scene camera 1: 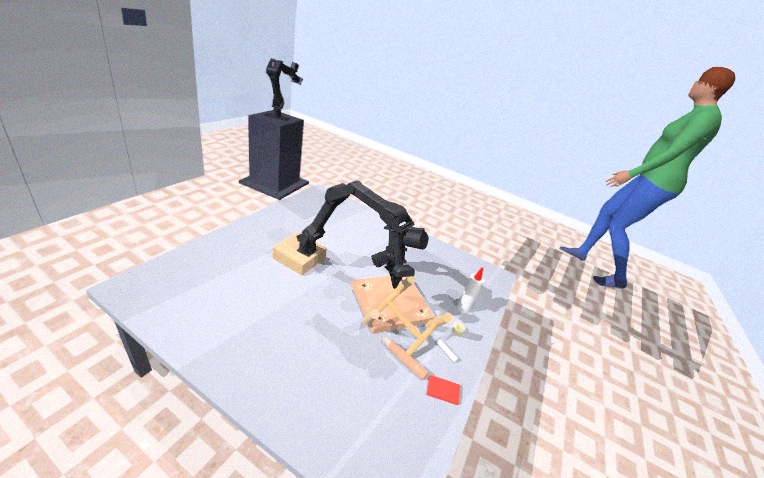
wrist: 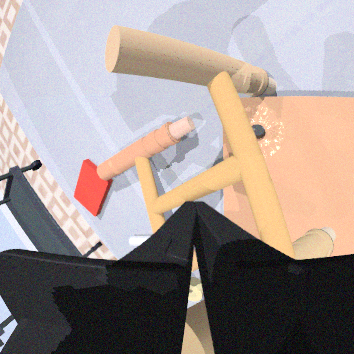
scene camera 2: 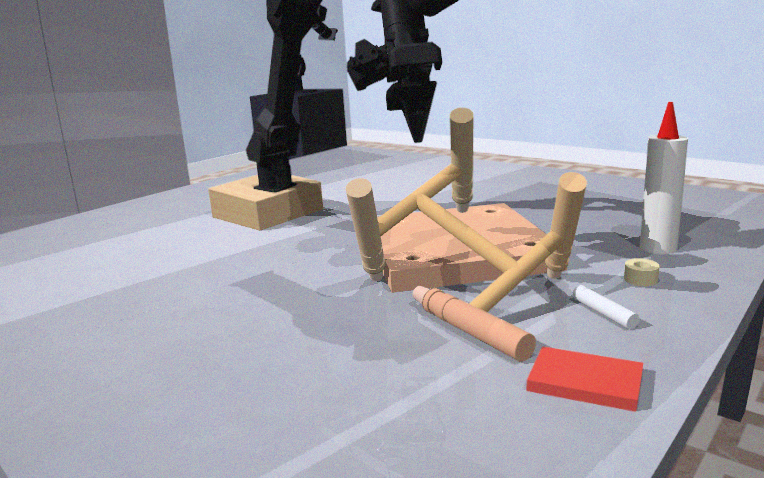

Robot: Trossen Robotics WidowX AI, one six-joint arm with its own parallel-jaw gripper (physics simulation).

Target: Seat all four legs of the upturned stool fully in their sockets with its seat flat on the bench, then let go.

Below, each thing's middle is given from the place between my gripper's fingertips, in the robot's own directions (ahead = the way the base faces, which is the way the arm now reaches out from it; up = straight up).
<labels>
I see my gripper 180 mm above the stool leg (scene camera 2: 515, 342), 120 mm short of it and 100 mm to the left of it. Also, from my hand: small ring (scene camera 2: 641, 272) (260 mm ahead, 190 mm below, 150 mm to the left); white stick (scene camera 2: 623, 316) (250 mm ahead, 190 mm below, 20 mm to the left); red flat block (scene camera 2: 612, 382) (280 mm ahead, 190 mm below, 140 mm to the right).
</labels>
